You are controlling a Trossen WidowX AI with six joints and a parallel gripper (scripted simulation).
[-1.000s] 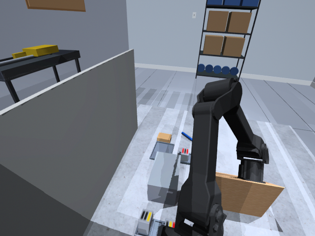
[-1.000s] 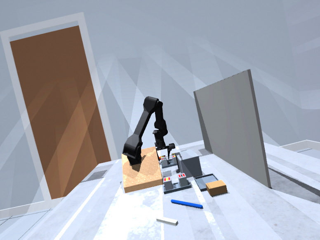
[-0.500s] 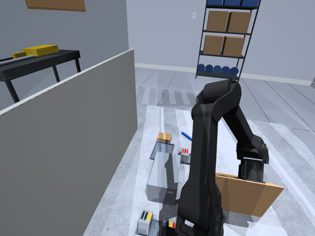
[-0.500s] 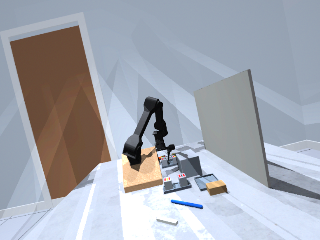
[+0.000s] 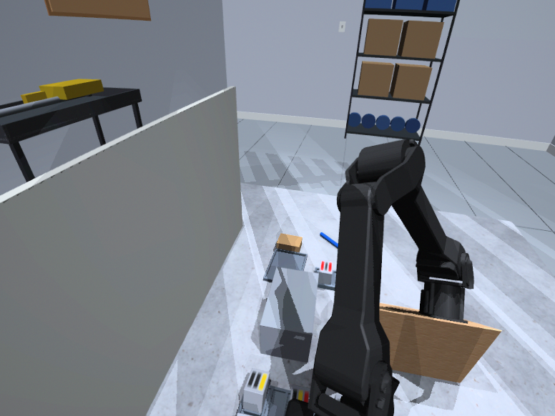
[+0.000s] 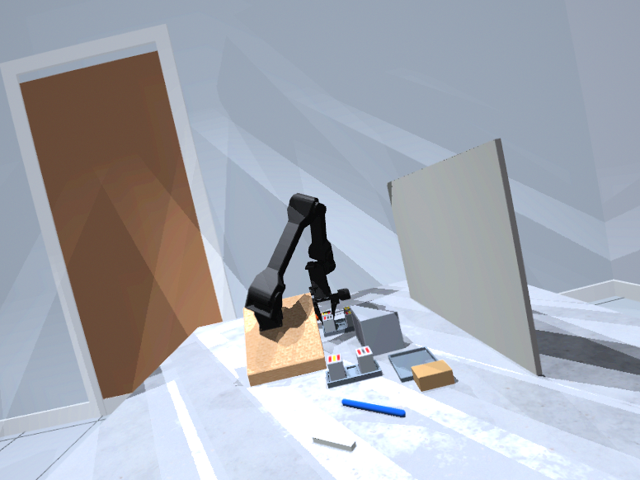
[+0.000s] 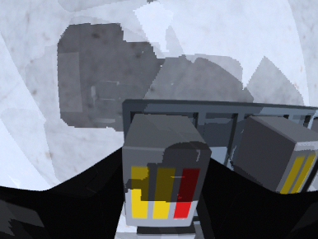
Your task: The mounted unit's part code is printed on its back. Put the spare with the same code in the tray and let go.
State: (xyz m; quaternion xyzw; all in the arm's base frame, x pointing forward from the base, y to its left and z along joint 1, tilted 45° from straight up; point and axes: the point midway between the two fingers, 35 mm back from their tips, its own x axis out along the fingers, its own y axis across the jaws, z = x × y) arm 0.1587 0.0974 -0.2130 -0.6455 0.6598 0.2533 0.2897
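Now: gripper tip 41 cm to the left of the dark tray, 17 cm short of it and 1 cm above it. The rest, counted from my gripper tip: brown box: 50 cm to the right, 18 cm ahead; then tall grey panel: 35 cm ahead, 22 cm to the right, 21 cm above; then grey mounted unit: 22 cm to the right, 12 cm ahead, 3 cm above.
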